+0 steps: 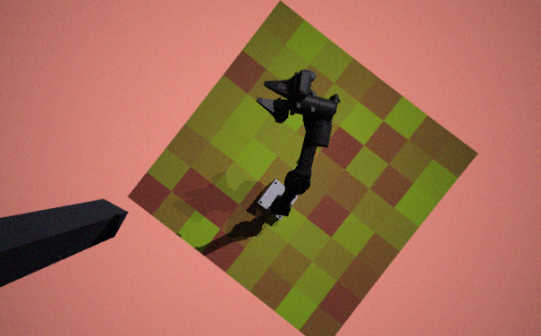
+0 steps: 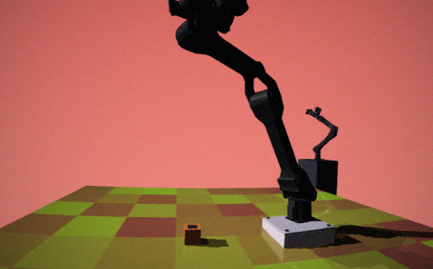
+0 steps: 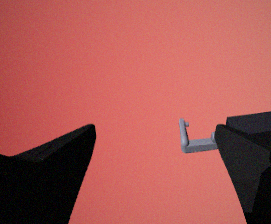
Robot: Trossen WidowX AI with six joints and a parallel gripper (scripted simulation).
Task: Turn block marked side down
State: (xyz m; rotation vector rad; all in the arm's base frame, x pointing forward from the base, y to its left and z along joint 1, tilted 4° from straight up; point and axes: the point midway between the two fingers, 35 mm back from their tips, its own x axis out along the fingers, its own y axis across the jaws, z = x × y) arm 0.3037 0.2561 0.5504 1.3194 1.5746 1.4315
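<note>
My gripper tip is 10 mm short of the block, 270 mm to the left of it and 570 mm above it.
</note>
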